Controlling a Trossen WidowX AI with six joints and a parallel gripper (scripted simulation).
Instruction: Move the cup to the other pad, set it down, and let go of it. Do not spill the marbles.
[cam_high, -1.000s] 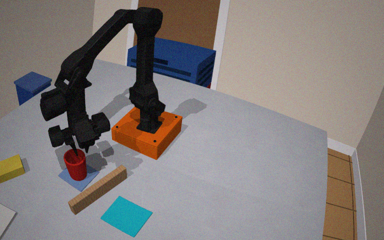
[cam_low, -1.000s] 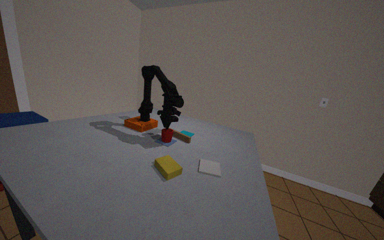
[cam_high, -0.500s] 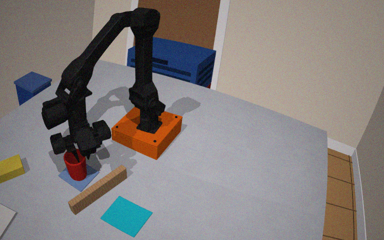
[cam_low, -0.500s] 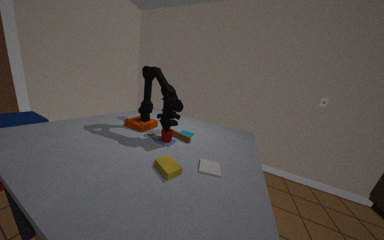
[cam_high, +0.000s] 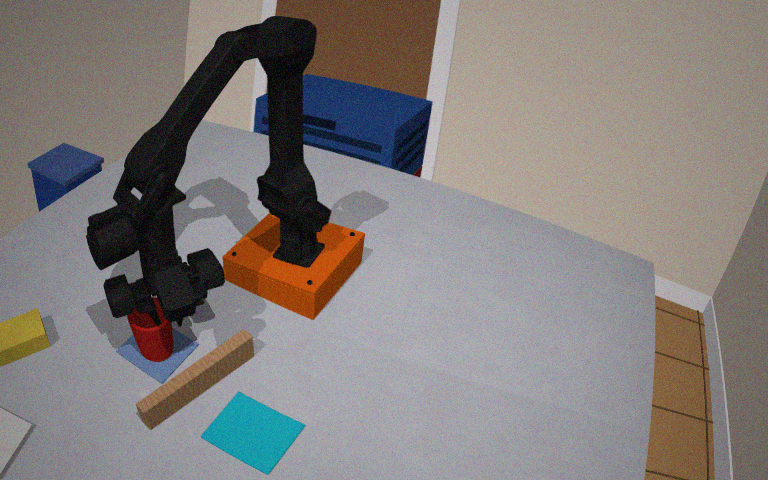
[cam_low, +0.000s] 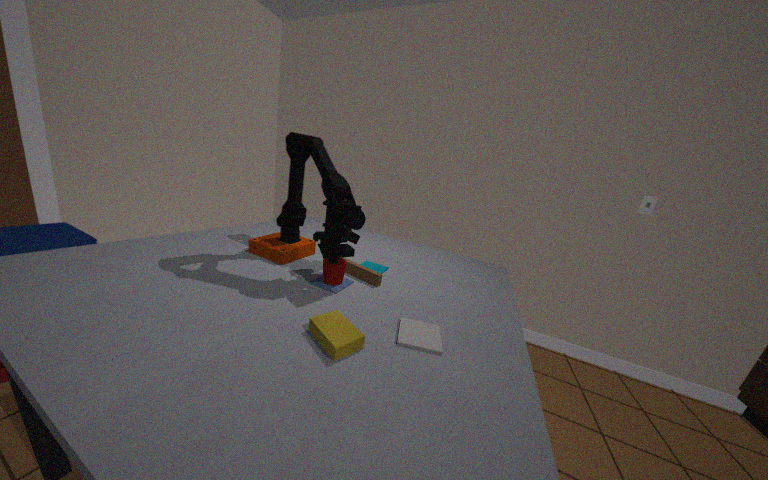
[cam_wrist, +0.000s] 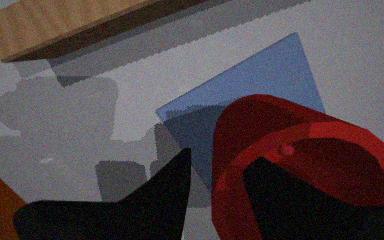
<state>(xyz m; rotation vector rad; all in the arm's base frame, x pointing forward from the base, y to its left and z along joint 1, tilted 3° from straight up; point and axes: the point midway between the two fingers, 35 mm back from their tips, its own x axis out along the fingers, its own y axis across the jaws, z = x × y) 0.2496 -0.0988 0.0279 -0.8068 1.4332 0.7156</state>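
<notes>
Now: the red cup 30 mm ahead of my gripper tip and 20 mm to the right of it. Round my gripper tip: wooden bar (80 mm to the left, 50 mm ahead, 30 mm below); blue-grey pad (40 mm below, 20 mm to the right, 20 mm ahead); green marble (30 mm to the right, 20 mm below, 10 mm ahead).
</notes>
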